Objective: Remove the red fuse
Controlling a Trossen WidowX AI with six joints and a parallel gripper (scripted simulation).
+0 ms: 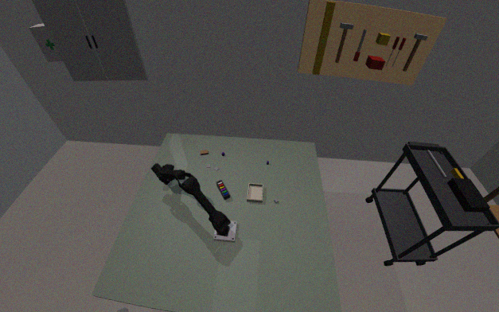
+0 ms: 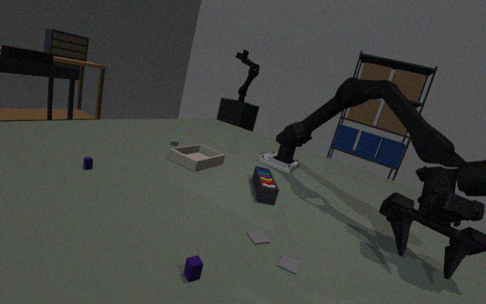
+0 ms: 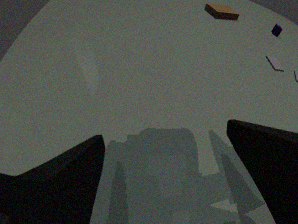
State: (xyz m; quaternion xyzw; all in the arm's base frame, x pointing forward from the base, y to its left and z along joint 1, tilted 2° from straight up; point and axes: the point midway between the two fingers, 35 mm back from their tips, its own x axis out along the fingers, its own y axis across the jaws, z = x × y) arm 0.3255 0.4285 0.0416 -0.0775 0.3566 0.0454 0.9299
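Right now my gripper tip is 340 mm to the left of the red fuse, 40 mm past it and 10 mm above it. The rest, counted from my gripper tip: small grey block: 720 mm to the right, 90 mm behind, 20 mm below; then beige tray: 580 mm to the right, 50 mm behind, 30 mm below.
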